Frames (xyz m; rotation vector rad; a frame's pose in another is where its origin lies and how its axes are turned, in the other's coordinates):
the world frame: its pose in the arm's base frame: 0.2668 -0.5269 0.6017 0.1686 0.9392 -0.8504
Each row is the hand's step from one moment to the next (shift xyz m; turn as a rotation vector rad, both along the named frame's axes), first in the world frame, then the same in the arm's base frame.
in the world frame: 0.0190 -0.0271 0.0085 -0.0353 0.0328 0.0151
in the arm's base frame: -0.0080 -0.0331 -0.0034 0.0222 0.0350 0.0289
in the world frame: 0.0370 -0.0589 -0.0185 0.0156 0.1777 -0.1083
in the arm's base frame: -0.0423 -0.0519 -0.0265 0.0607 0.1620 -0.1167
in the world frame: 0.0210 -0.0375 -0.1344 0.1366 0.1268 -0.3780
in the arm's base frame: -0.1063 0.0266 -0.0889 -0.1117 0.1869 -0.3608
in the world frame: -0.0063 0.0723 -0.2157 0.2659 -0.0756 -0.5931
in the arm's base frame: -0.0891 0.1545 -0.1414 -0.3536 0.0793 -0.5448
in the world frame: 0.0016 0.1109 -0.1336 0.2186 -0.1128 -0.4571
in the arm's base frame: -0.0069 0.1370 -0.1064 -0.3069 0.0167 -0.4183
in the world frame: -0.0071 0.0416 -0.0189 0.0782 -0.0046 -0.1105
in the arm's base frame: 0.0151 0.0410 -0.0152 -0.0506 0.0049 -0.1256
